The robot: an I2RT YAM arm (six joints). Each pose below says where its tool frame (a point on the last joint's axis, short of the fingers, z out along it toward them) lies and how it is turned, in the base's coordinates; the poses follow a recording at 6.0 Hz.
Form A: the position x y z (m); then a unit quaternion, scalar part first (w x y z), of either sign.
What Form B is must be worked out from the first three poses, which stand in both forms.
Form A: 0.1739 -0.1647 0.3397 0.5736 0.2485 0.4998 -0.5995
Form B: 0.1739 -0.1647 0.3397 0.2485 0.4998 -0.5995 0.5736
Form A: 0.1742 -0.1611 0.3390 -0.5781 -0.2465 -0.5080 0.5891
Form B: 0.1742 -0.1611 0.3390 0.2465 0.5080 -0.5891 0.5781
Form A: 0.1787 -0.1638 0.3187 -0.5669 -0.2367 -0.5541 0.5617
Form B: 0.1787 -0.1638 0.3187 0.2367 0.5541 -0.5617 0.5669
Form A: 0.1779 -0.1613 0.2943 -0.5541 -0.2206 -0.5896 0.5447
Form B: 0.1779 -0.1613 0.2943 0.2206 0.5896 -0.5447 0.5541
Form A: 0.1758 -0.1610 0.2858 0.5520 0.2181 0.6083 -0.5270
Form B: 0.1758 -0.1610 0.2858 0.2181 0.6083 -0.5270 0.5520
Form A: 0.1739 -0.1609 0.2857 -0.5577 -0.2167 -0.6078 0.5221
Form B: 0.1739 -0.1609 0.2857 0.2167 0.6078 -0.5221 0.5577
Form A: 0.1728 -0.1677 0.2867 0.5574 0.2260 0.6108 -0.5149
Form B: 0.1728 -0.1677 0.2867 0.2260 0.6108 -0.5149 0.5574
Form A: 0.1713 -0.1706 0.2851 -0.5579 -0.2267 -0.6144 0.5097
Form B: 0.1713 -0.1706 0.2851 0.2267 0.6144 -0.5097 0.5579
